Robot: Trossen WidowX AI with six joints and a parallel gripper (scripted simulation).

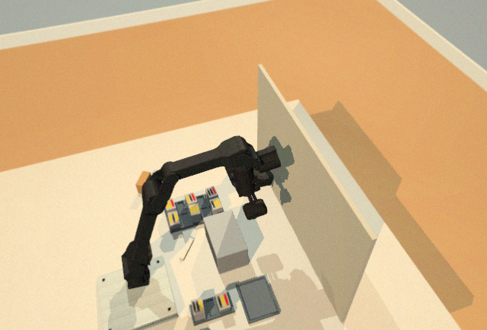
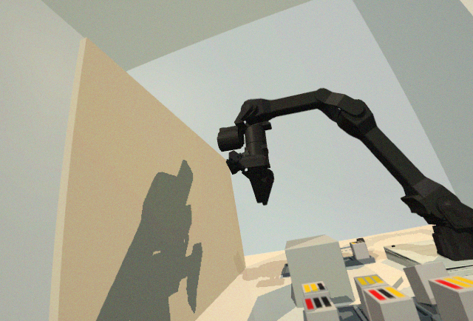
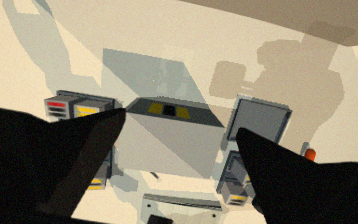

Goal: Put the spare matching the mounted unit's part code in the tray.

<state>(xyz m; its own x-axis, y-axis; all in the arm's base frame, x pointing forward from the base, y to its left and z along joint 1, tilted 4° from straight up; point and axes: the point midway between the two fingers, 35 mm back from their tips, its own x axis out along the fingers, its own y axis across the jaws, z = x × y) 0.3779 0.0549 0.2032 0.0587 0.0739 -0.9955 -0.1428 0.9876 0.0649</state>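
Now: the thin stick 21 cm behind my gripper tip, 1 cm to the left of it and 20 cm below it. The rest, counted from my gripper tip: mounted unit 8 cm behind, 15 cm below; tan wall panel 16 cm ahead, 2 cm to the left, 2 cm above; small rack 16 cm behind, 21 cm to the right, 19 cm below.
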